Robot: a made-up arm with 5 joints.
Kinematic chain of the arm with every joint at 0, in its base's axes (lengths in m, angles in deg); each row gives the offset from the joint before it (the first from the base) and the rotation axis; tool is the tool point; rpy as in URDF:
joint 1: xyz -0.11 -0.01 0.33 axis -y
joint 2: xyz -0.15 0 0.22 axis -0.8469 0.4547 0.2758
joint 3: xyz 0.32 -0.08 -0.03 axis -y
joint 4: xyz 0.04 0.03 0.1 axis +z
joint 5: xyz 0 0.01 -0.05 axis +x
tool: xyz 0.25 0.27 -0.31 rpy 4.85 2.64 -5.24
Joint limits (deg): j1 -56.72..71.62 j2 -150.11..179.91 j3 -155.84..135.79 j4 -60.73..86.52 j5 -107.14..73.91
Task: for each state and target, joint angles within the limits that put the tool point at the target. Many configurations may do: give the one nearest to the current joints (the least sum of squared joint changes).
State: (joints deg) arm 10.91 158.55 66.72 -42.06 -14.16
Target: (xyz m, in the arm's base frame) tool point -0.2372 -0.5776 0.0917
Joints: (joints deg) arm -4.41 179.91 59.87 -22.20 16.03
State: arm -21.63 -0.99 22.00 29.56 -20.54
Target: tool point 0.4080 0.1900 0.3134
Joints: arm -7.96 -10.02 26.52 28.26 -21.06
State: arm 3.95 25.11 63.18 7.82 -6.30
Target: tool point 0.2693 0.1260 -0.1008
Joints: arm -46.32 30.51 50.67 -5.23 -20.41
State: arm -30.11 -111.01 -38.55 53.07 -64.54
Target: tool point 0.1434 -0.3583 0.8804
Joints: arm 4.58 -146.64 -22.53 69.39 -66.42
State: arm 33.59 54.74 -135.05 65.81 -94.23
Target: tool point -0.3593 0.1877 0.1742
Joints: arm 65.29 67.91 -148.76 86.52 -68.22
